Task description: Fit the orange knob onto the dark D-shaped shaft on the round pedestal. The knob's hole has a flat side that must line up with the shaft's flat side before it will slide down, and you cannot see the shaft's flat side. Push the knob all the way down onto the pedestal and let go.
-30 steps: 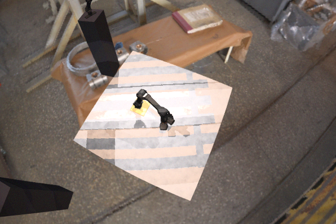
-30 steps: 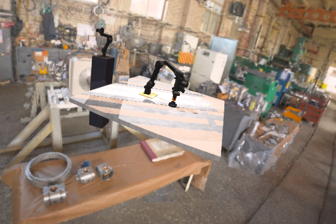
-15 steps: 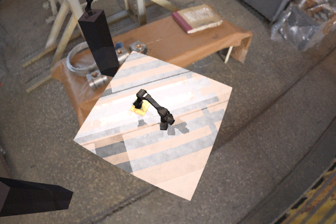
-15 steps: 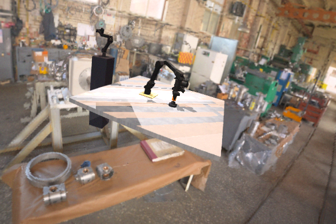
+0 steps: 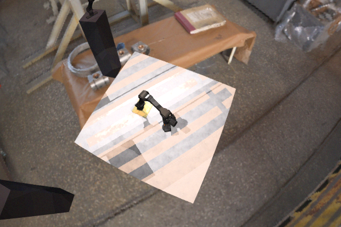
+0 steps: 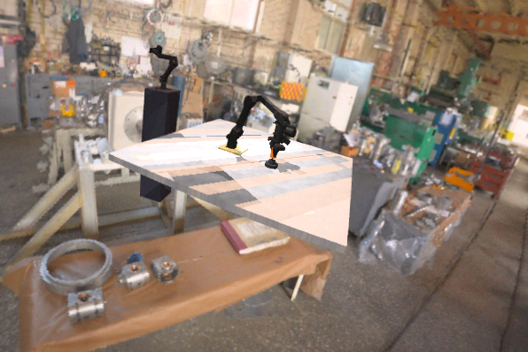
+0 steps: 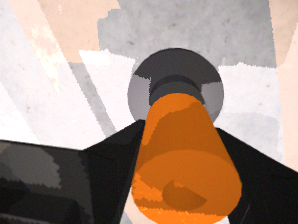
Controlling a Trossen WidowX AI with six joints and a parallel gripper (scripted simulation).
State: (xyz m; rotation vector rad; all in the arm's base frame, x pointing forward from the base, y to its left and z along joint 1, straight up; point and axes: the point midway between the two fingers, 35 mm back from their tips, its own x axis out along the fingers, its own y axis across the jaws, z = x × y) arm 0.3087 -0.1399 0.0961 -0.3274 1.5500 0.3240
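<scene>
Now: the orange knob 20 mm above my gripper tip. From my gripper tip the other things lie so: D-shaped shaft 40 mm below.
</scene>
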